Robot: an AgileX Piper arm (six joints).
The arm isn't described. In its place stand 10 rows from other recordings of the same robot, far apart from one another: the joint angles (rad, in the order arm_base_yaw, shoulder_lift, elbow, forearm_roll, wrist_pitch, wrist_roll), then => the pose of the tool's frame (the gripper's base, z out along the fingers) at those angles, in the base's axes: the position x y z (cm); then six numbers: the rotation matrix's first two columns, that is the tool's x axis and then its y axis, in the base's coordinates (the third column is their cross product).
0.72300 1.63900 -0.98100 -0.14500 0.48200 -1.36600 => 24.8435 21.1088 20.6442 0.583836 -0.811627 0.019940 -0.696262 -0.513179 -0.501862
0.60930 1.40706 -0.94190 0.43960 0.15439 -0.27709 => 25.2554 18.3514 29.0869 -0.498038 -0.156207 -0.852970 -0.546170 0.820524 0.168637
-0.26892 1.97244 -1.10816 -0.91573 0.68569 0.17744 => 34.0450 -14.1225 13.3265 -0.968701 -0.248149 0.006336 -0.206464 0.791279 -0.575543
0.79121 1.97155 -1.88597 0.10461 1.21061 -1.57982 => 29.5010 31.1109 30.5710 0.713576 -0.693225 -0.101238 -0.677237 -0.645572 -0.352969
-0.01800 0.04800 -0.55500 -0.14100 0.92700 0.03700 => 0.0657 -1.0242 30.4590 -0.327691 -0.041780 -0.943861 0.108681 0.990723 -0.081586
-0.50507 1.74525 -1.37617 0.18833 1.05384 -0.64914 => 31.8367 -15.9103 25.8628 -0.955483 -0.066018 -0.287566 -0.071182 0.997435 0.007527
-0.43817 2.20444 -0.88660 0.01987 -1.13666 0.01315 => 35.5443 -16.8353 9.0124 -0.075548 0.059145 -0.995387 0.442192 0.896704 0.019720
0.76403 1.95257 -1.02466 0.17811 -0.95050 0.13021 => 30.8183 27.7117 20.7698 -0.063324 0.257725 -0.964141 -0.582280 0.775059 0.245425
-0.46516 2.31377 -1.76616 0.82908 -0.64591 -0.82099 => 46.0424 -27.6271 21.4001 -0.073588 -0.067271 -0.995017 0.795258 0.598092 -0.099250
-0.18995 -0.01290 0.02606 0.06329 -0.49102 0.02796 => 4.1145 -1.0675 24.7086 0.541171 -0.018864 -0.840701 0.168774 0.981842 0.086611
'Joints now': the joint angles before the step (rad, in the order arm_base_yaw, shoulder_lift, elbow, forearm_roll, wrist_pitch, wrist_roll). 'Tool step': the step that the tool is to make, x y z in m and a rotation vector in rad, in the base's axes. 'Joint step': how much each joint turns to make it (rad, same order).
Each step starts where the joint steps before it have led.
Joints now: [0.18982, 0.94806, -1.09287, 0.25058, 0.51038, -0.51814]
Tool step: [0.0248, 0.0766, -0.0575, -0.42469, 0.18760, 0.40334]
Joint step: [0.31511, 0.20755, -0.00159, -0.14529, 0.13721, -0.20571]
